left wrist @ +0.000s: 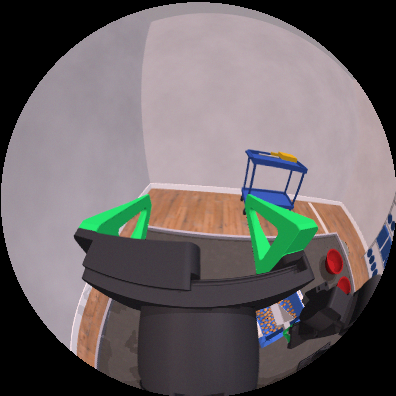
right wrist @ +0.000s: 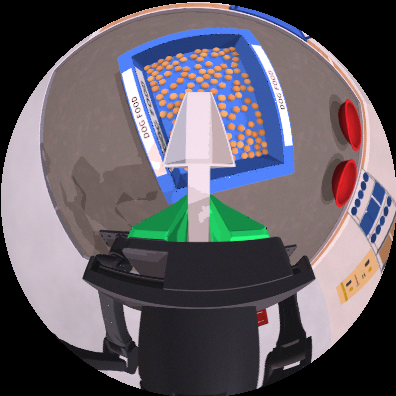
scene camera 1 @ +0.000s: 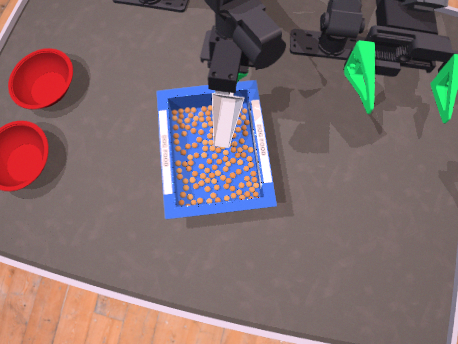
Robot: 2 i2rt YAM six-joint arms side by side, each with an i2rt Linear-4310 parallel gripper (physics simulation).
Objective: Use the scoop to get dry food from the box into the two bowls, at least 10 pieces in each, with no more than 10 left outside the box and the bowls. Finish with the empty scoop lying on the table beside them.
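Places are measured from the left arm's base along level axes (x ahead, y left, z up), in metres.
Where they show: left gripper, fingertip midpoint: [left wrist: 197, 199] [scene camera 1: 409, 116]; right gripper, fingertip midpoint: [left wrist: 286, 331] [right wrist: 198, 199]; left arm's base, origin of the base link: [scene camera 1: 330, 46].
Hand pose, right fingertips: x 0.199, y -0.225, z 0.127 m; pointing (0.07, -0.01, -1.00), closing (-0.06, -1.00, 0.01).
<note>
Things, the pixels of their centre, and the offset from my right fingertips. "spot": a spot on its surface instead. Level surfaces: height alone.
- blue box, surface spot: [right wrist: 125, 61] spot: dz -0.063, dx +0.201, dy +0.091 m
- white scoop, body centre: [right wrist: 198, 158] [scene camera 1: 228, 100] [left wrist: 282, 322] dz -0.018, dx +0.035, dy -0.002 m
- grey table, its level: dz -0.127 m
The blue box [scene camera 1: 220, 209] [right wrist: 125, 61] holds many orange food pieces [scene camera 1: 214, 175] [right wrist: 200, 79]. The white scoop [scene camera 1: 227, 120] [left wrist: 284, 314] [right wrist: 199, 130] is over the box's back part, its blade pointing toward the box's middle; no pieces show in it. My right gripper [right wrist: 198, 199] is shut on the scoop's handle, and in scene camera 1 the arm mostly hides it. Two red bowls [scene camera 1: 41, 79] [scene camera 1: 22, 155] [right wrist: 350, 125] [right wrist: 345, 183] stand at the left in scene camera 1; no food shows in them. My left gripper [scene camera 1: 407, 85] [left wrist: 197, 199] is open and empty, well right of the box.
The grey table [scene camera 1: 300, 260] has a pale raised edge [scene camera 1: 150, 304]. The right arm [scene camera 1: 225, 55] reaches over the box's back edge. A blue cart [left wrist: 275, 162] stands on the wooden floor beyond the table in the left wrist view.
</note>
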